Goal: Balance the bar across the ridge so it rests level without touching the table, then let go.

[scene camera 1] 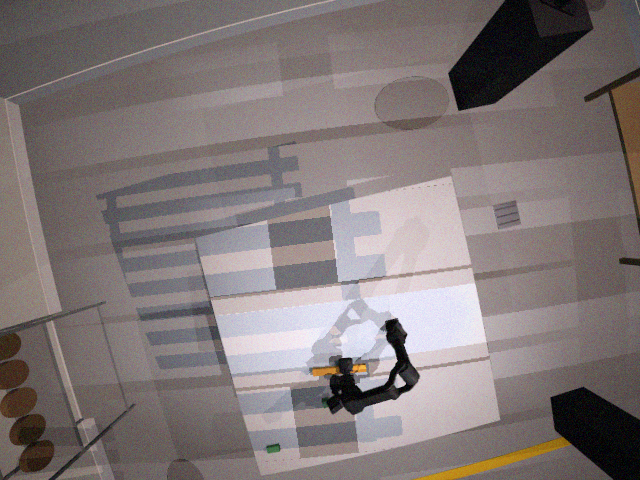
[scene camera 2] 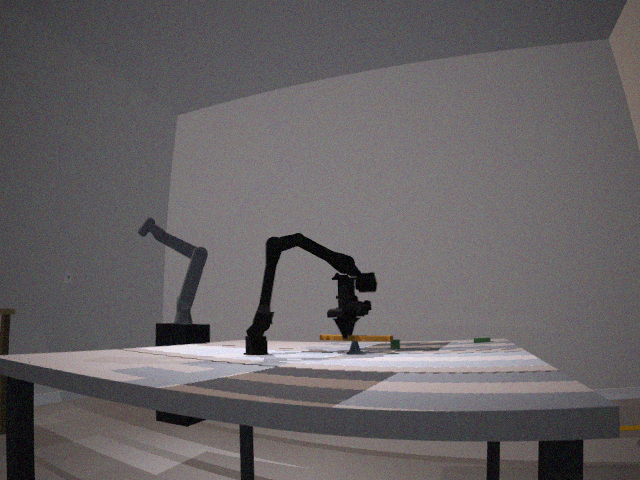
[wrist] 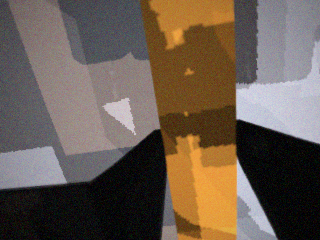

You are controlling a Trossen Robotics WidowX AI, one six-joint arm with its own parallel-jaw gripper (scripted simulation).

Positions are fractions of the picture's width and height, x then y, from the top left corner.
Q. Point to an orange bar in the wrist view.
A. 0.60, 0.24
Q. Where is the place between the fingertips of the gripper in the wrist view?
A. At 0.61, 0.56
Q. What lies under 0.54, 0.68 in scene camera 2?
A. The gripper.
